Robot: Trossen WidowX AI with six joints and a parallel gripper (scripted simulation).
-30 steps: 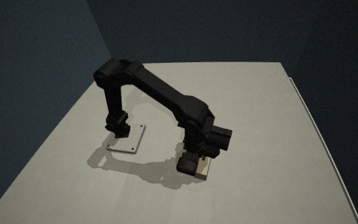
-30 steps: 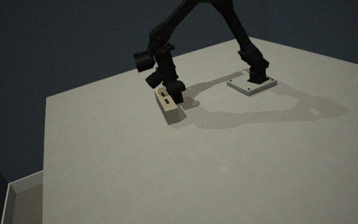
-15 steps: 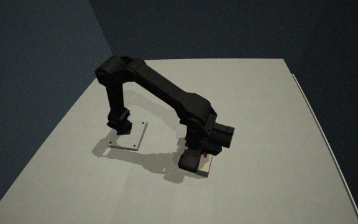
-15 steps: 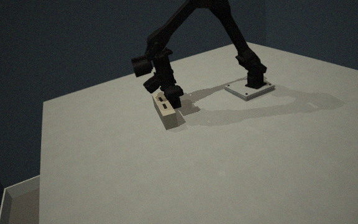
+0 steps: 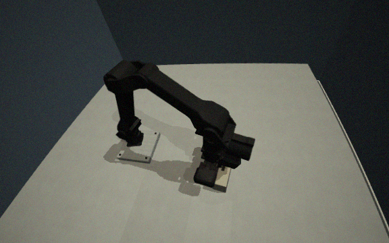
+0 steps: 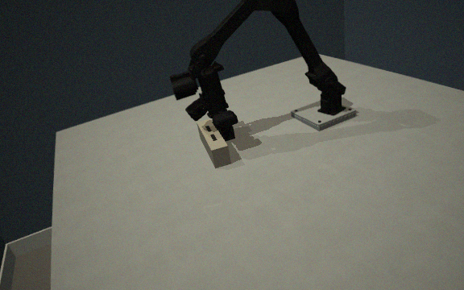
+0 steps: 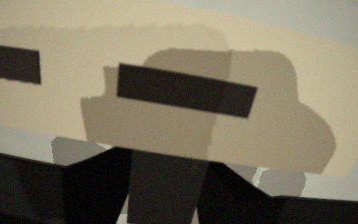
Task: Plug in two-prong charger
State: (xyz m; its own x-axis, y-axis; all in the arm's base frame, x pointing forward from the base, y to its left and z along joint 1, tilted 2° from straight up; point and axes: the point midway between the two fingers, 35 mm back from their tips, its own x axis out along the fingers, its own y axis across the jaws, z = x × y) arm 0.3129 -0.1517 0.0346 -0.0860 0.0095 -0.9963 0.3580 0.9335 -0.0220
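My gripper tip is now 1 cm short of the dark two-prong charger, 1 cm to the left of it and 1 cm below it.
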